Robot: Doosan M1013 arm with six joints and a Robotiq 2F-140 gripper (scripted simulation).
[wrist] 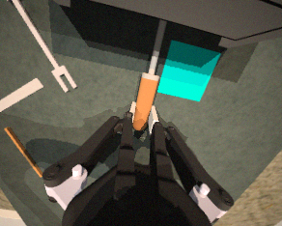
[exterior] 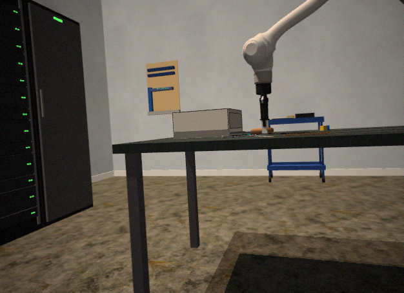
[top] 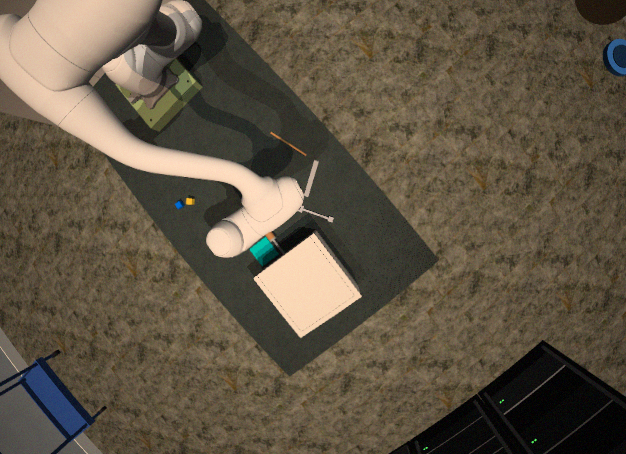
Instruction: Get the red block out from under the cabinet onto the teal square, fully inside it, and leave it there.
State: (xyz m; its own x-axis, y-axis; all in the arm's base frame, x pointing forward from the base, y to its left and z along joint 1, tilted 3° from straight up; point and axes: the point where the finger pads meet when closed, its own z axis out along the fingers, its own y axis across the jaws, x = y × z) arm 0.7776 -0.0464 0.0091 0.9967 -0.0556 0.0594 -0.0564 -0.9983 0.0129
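The teal square lies 80 mm ahead of my hand, 70 mm to the right of it and 40 mm below it. Round my hand: fork-ended tool: 100 mm ahead, 190 mm to the left, 30 mm below; then red block: 250 mm ahead, 50 mm to the right, 20 mm below; then long hook tool: 150 mm ahead, 50 mm to the right, 20 mm below.
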